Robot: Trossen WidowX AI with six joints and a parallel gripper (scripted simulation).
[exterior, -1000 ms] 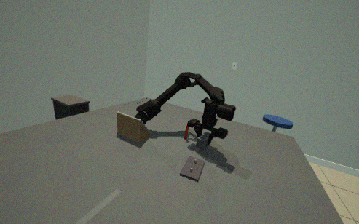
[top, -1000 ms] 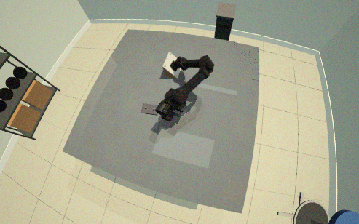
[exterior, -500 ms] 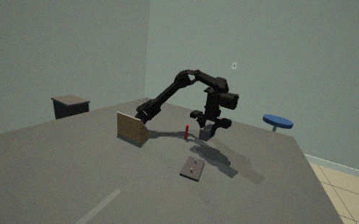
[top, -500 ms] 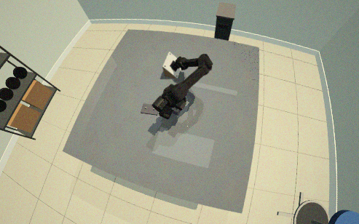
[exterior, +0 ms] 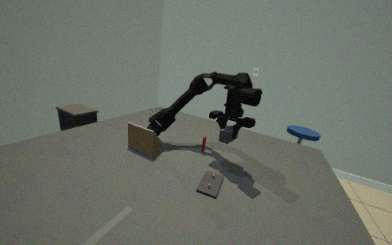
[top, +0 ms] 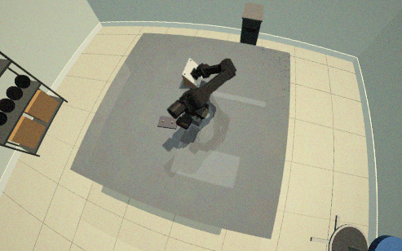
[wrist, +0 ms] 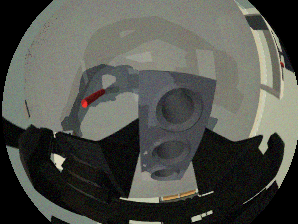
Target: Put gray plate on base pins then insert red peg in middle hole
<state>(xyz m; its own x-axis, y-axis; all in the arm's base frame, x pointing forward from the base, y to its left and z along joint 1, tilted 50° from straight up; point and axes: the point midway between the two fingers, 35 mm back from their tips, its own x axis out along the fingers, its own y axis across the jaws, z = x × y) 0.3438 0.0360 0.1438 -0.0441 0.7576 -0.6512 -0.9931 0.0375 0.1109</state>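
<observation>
My gripper tip is now 12 cm past the red peg, 8 cm above it and 2 cm to the right of it. Round my gripper tip: gray plate 3 cm above.
</observation>
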